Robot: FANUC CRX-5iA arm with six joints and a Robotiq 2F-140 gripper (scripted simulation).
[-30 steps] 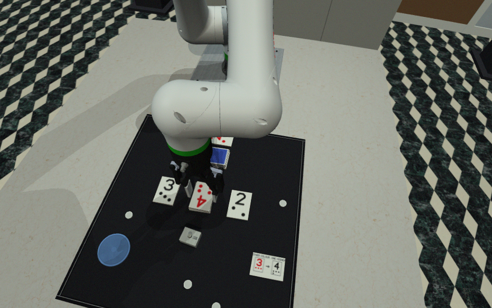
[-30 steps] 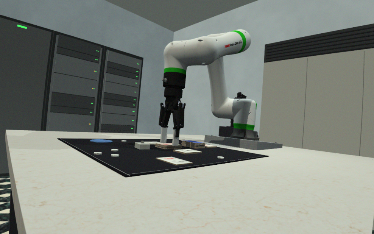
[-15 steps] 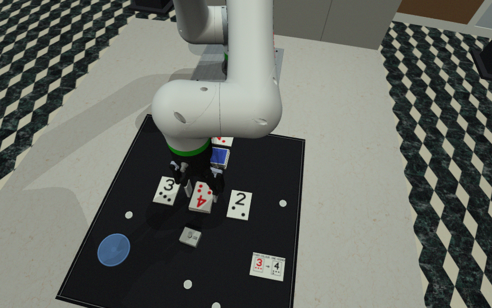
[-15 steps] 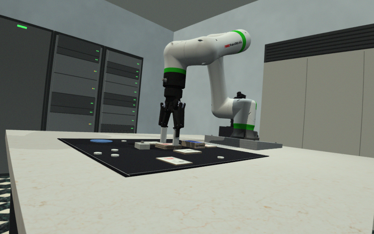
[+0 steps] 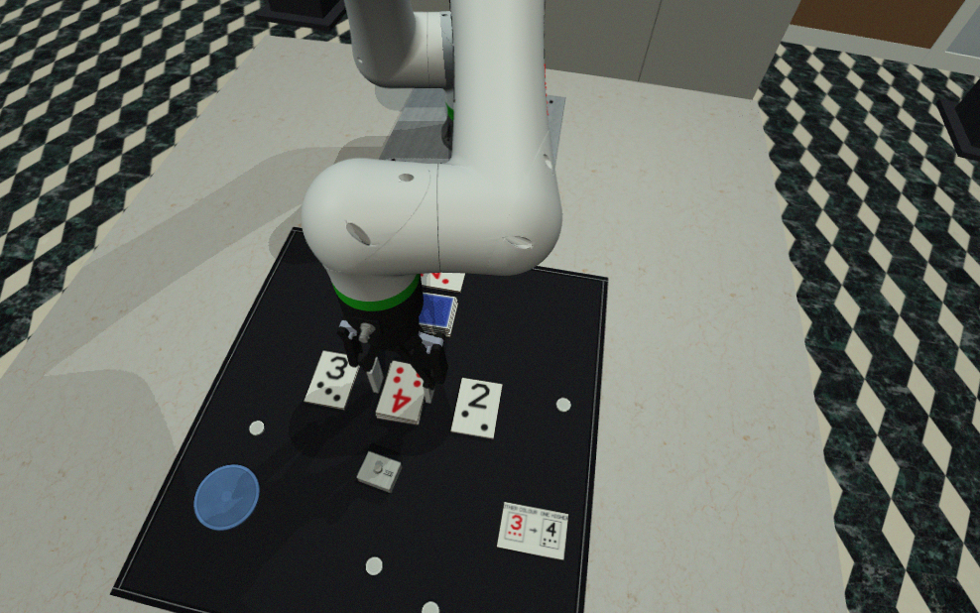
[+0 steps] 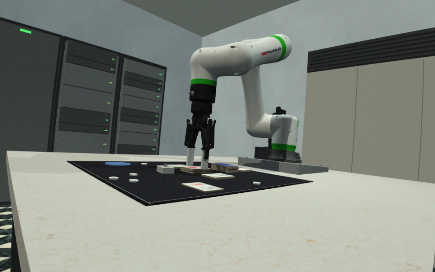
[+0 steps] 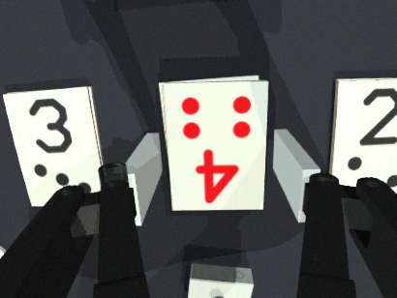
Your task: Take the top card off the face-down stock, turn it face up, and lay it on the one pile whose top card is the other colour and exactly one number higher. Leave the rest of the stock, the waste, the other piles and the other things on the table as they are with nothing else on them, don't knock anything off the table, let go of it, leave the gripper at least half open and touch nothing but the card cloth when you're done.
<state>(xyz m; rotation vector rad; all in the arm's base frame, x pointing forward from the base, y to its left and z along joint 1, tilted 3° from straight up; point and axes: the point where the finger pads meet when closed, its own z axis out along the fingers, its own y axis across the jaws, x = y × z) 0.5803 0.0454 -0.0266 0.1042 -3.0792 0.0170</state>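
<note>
My hand is 30 mm short of the black card cloth and 60 mm above it. The rest, counted from my hand: rule card (150 mm ahead, 230 mm to the left, 40 mm below); then grey box (130 mm ahead, 10 mm to the left, 30 mm below).
</note>
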